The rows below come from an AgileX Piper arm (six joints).
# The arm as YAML. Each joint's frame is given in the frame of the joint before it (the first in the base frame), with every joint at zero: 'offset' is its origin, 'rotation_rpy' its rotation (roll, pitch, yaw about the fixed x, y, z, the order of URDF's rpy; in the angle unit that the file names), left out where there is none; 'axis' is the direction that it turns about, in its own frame. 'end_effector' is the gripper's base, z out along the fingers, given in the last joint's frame.
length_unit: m
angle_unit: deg
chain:
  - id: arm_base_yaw
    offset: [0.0, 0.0, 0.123]
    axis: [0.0, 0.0, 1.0]
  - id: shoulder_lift
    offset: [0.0, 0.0, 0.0]
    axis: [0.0, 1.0, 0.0]
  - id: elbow
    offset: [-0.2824, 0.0, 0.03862]
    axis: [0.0, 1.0, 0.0]
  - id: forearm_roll
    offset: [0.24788, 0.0, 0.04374]
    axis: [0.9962, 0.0, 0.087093]
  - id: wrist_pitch
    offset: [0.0, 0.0, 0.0]
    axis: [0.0, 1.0, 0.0]
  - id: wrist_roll
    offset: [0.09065, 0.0, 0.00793]
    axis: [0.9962, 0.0, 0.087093]
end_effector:
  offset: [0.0, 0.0, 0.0]
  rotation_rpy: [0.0, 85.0, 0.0]
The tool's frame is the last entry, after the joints.
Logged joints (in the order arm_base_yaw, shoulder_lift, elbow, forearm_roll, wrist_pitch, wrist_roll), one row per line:
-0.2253, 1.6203, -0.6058, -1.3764, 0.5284, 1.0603
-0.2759, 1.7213, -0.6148, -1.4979, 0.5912, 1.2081
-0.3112, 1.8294, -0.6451, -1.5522, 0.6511, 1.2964
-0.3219, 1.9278, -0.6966, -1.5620, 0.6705, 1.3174
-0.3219, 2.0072, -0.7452, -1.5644, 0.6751, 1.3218
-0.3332, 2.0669, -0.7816, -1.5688, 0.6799, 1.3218
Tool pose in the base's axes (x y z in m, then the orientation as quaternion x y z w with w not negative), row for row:
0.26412, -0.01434, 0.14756, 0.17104, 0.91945, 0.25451, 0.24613
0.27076, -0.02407, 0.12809, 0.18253, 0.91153, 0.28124, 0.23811
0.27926, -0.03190, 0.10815, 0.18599, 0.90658, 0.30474, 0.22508
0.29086, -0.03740, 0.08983, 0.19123, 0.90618, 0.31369, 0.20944
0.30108, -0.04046, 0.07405, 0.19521, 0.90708, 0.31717, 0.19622
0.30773, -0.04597, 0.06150, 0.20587, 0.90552, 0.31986, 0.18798
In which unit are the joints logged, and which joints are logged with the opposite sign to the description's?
The joints are logged in radians. Opposite sign: forearm_roll, wrist_roll.
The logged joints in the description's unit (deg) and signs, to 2 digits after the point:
-12.91, 92.84, -34.71, 78.86, 30.28, -60.75
-15.81, 98.62, -35.23, 85.82, 33.87, -69.22
-17.83, 104.82, -36.96, 88.93, 37.31, -74.28
-18.44, 110.45, -39.91, 89.50, 38.42, -75.48
-18.44, 115.00, -42.70, 89.63, 38.68, -75.73
-19.09, 118.42, -44.78, 89.89, 38.96, -75.73

